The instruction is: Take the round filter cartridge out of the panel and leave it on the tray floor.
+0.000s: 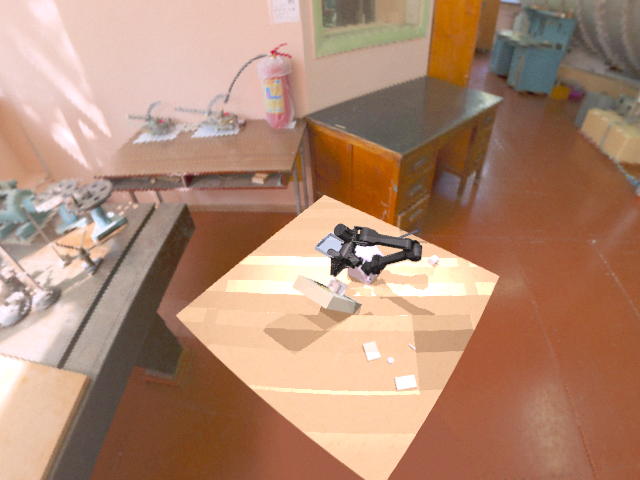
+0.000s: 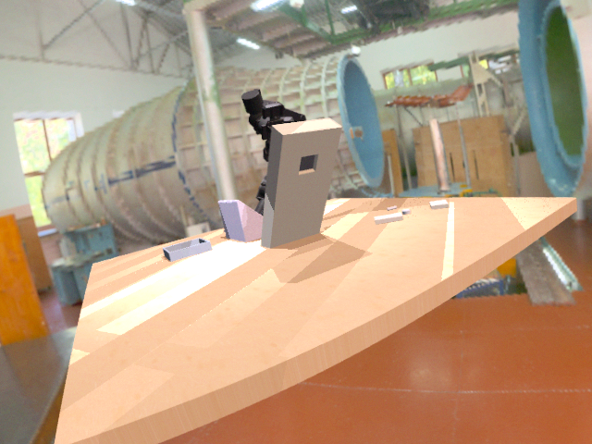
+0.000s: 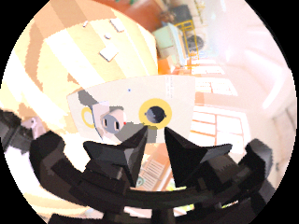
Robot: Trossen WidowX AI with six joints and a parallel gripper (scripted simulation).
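Now: gripper tip 10 cm above the round filter cartridge and 2 cm past it. The rest, counted from my gripper tip: grey service panel: 12 cm below, 2 cm ahead; then shallow blue-grey tray: 39 cm behind, 28 cm below, 24 cm to the right.
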